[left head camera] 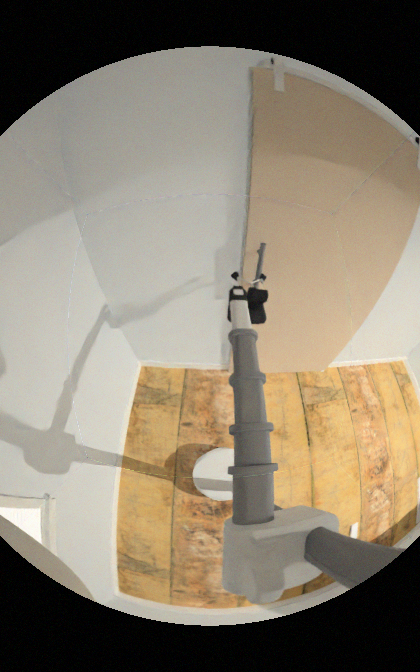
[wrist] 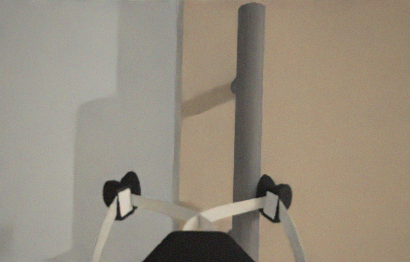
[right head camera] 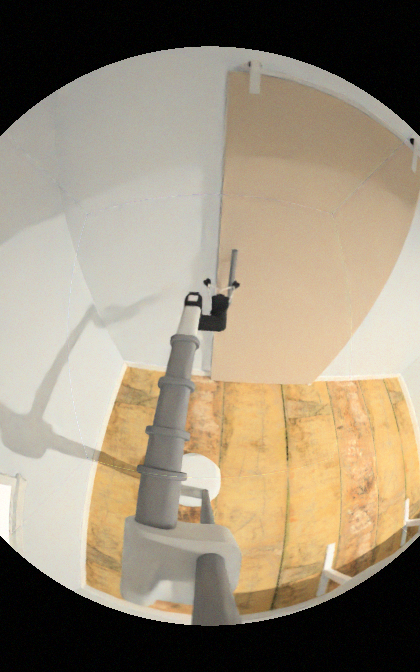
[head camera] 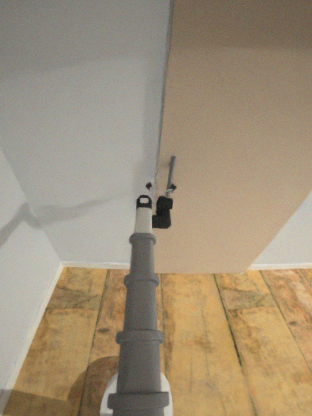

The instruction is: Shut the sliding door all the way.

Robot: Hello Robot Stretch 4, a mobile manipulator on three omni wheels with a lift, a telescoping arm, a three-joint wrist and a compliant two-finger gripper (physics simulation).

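Frame: origin at the robot's base, x ahead, y left, z up, level; metres.
Seen in the pictures: gripper, fingertip midpoint: (wrist: 198,188) (head camera: 160,184).
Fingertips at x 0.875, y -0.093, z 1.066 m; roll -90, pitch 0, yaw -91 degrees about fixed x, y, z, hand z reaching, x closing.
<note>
A point is followed by its place in that frame.
The tan sliding door (head camera: 235,125) {x 0.912, y -0.431, z 1.405 m} (left head camera: 310,225) (right head camera: 280,250) (wrist: 340,125) {x 0.914, y -0.263, z 1.135 m} hangs upright, its left edge overlapping the grey wall. No doorway gap shows along that edge. Its upright grey bar handle (head camera: 171,170) {x 0.847, y -0.136, z 1.171 m} (left head camera: 260,257) (right head camera: 233,262) (wrist: 249,100) {x 0.846, y -0.136, z 1.153 m} is near the left edge. My gripper (head camera: 161,187) {x 0.875, y -0.093, z 1.066 m} (left head camera: 249,276) (right head camera: 221,283) (wrist: 198,188) {x 0.875, y -0.093, z 1.066 m} is open at the handle's lower part. In the wrist view the handle appears between the spread fingers, close beside the right fingertip; the left fingertip is over the grey wall. Whether the right fingertip touches the handle cannot be told.
The grey wall (head camera: 75,125) {x 0.979, y 0.368, z 1.334 m} (left head camera: 150,250) (right head camera: 140,225) (wrist: 35,125) {x 0.976, y 0.129, z 1.125 m} continues left of the door to a corner with a side wall. A wooden plank floor (head camera: 195,340) {x 0.331, y -0.452, z -0.028 m} (left head camera: 330,425) (right head camera: 255,450) lies below. White frame-like legs (right head camera: 327,565) stand at the lower right.
</note>
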